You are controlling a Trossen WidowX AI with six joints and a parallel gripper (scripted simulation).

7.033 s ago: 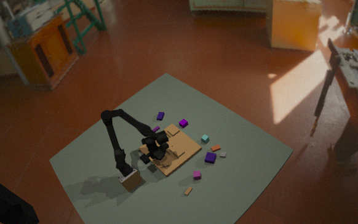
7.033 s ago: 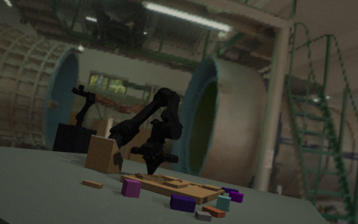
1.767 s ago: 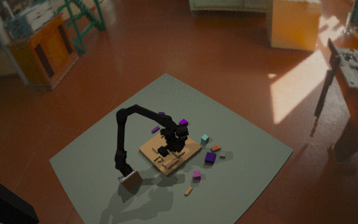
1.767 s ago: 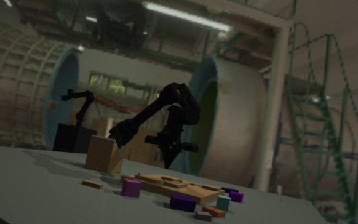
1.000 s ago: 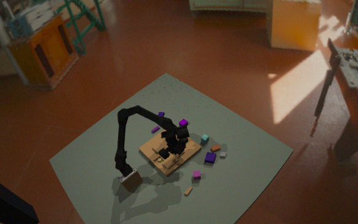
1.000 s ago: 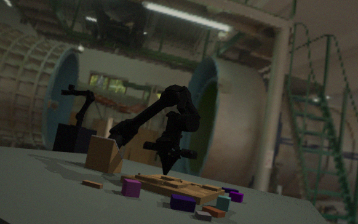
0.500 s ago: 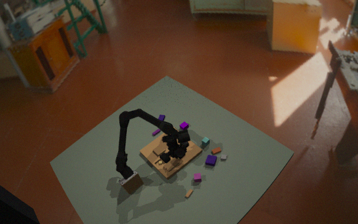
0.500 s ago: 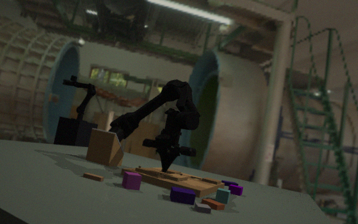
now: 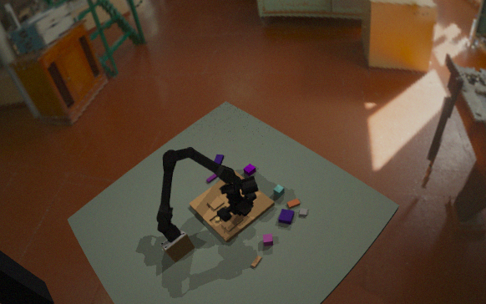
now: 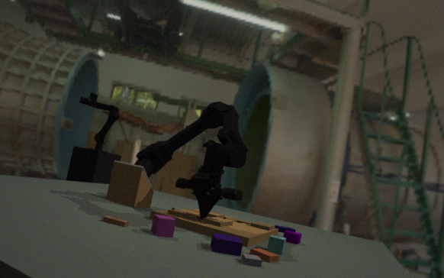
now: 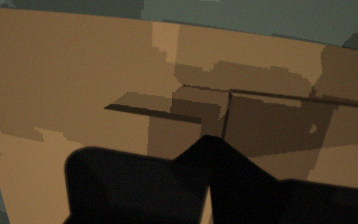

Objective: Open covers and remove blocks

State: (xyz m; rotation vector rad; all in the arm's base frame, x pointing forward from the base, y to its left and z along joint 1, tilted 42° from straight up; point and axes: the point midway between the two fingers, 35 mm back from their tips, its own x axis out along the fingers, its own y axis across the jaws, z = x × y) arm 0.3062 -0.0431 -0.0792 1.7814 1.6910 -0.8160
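Now: the teal block 22 cm ahead of my gripper tip, 4 cm to the right of it and 1 cm below it. Also, from my gripper tip: magenta block: 19 cm to the right, 1 cm below, 1 cm behind; then violet block: 23 cm ahead, 17 cm to the left, 1 cm below; then orange block: 21 cm ahead, 14 cm to the right, 2 cm below.
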